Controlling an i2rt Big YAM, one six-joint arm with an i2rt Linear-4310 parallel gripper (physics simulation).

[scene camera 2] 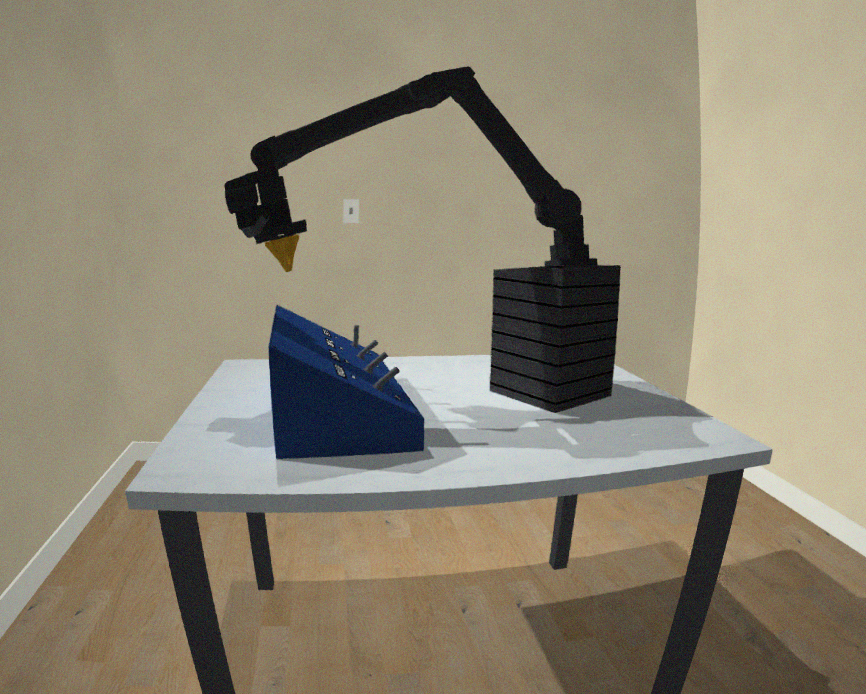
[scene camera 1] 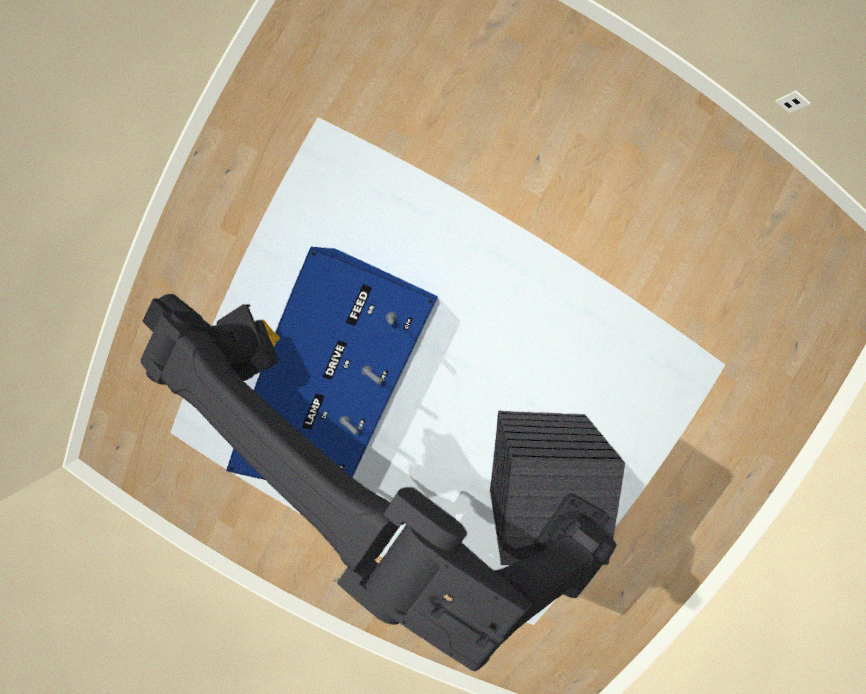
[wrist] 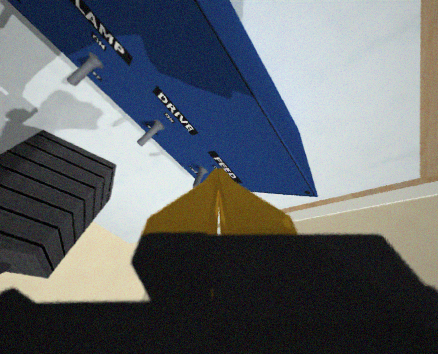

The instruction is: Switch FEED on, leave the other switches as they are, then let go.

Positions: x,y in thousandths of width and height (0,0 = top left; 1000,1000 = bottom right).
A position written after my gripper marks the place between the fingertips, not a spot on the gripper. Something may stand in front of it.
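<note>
Scene camera 1 shows my gripper (scene camera 1: 319,489) and a blue sloped switch panel (scene camera 1: 386,472). Scene camera 2: my gripper (scene camera 2: 333,391) is visible. Wrist view: my gripper (wrist: 499,499) is visible, together with the panel (wrist: 453,222).
</note>
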